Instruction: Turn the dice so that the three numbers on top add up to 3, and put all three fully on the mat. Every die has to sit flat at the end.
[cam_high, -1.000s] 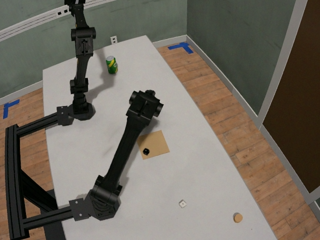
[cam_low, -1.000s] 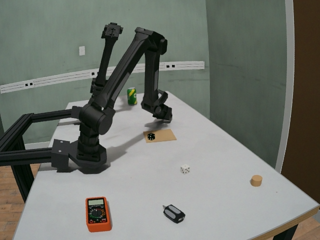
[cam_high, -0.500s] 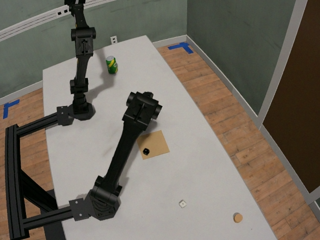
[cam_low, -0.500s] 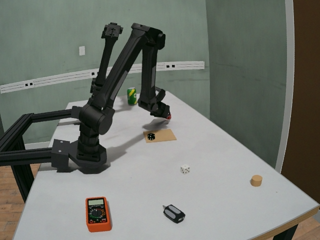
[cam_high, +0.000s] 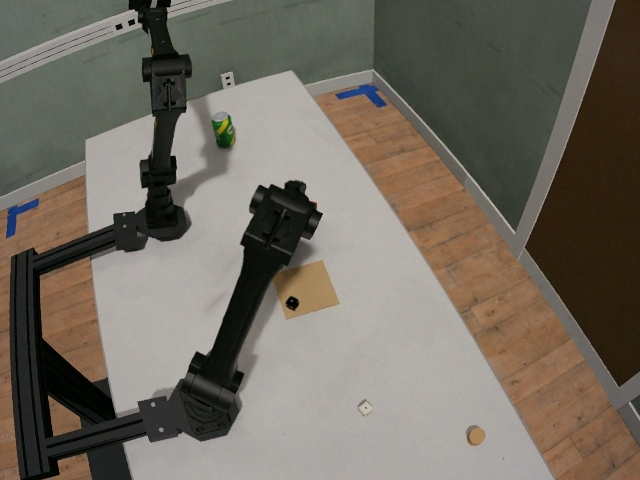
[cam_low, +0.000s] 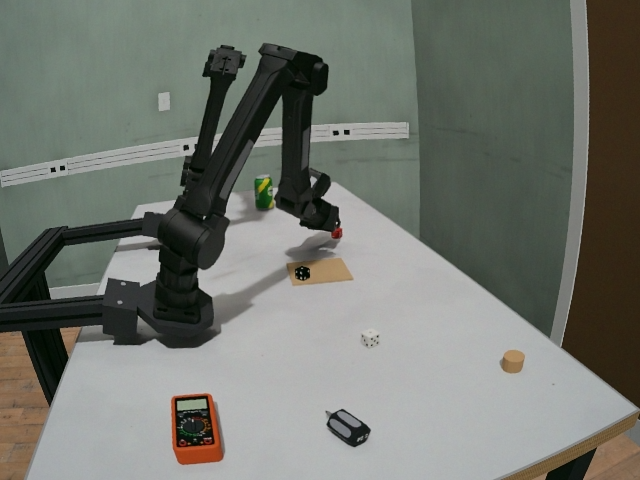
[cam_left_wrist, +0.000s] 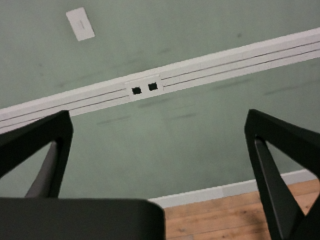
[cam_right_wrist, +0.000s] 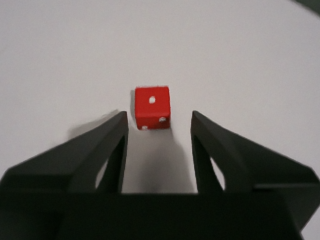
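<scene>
My right hand is 2 cm short of the red die, 3 cm to the right of it and 4 cm above it. The rest, counted from my right hand: black device (17 cm behind, 81 cm to the right, 4 cm below); then tan mat (9 cm behind, 22 cm to the right, 5 cm below); then cork cylinder (14 cm ahead, 75 cm to the right, 4 cm below).
</scene>
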